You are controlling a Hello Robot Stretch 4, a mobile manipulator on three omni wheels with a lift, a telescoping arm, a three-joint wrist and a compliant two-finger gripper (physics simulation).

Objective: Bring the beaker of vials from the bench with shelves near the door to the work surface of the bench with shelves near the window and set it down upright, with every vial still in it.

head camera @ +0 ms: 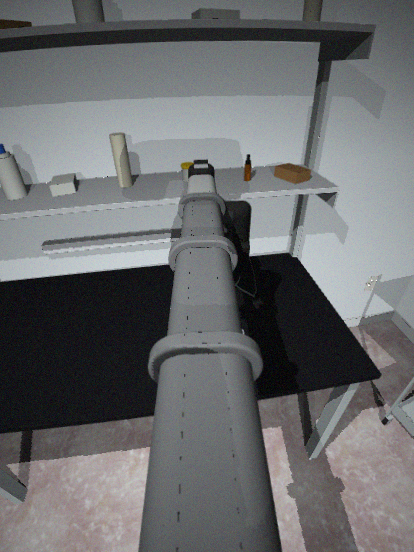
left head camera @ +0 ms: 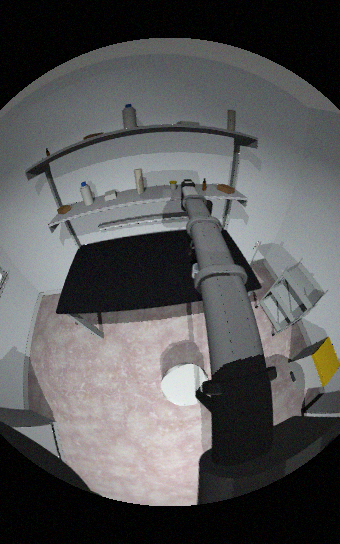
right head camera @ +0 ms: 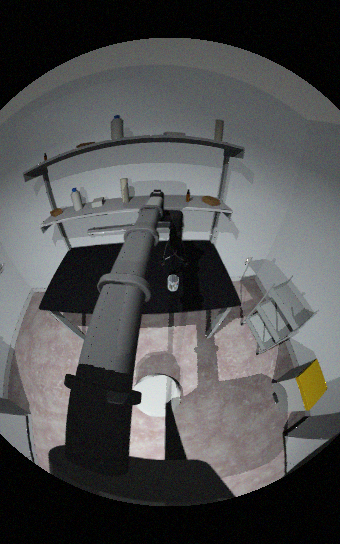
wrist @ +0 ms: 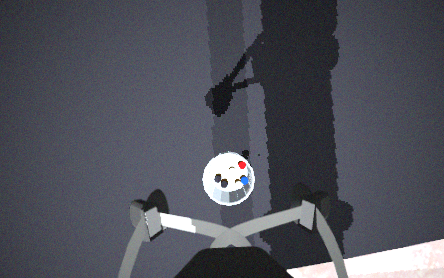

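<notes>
The beaker of vials (right head camera: 173, 283) (wrist: 228, 195) stands upright on the black top (head camera: 75, 350) (left head camera: 130, 275) (right head camera: 90, 280) of a bench with shelves, towards its front edge. In the wrist view it is a clear round beaker with a red-capped vial (wrist: 242, 164), a blue-capped vial (wrist: 244, 180) and dark-capped vials (wrist: 218, 178) inside. Pale vial tops are hard to make out against the white inside. My gripper (right head camera: 175, 263) (wrist: 229, 202) is open, with nothing between the fingertips, and hangs above the bench, apart from the beaker. In the head camera view the arm hides the beaker.
The lower shelf (head camera: 155, 187) behind holds a cream cylinder (head camera: 121, 160), a yellow-lidded jar (head camera: 186, 171) beside the arm's end, an amber bottle (head camera: 247, 170) and a brown box (head camera: 292, 173). A white round object (left head camera: 181, 385) (right head camera: 156, 395) is on the floor. A yellow panel (left head camera: 326, 362) (right head camera: 312, 385) is at right.
</notes>
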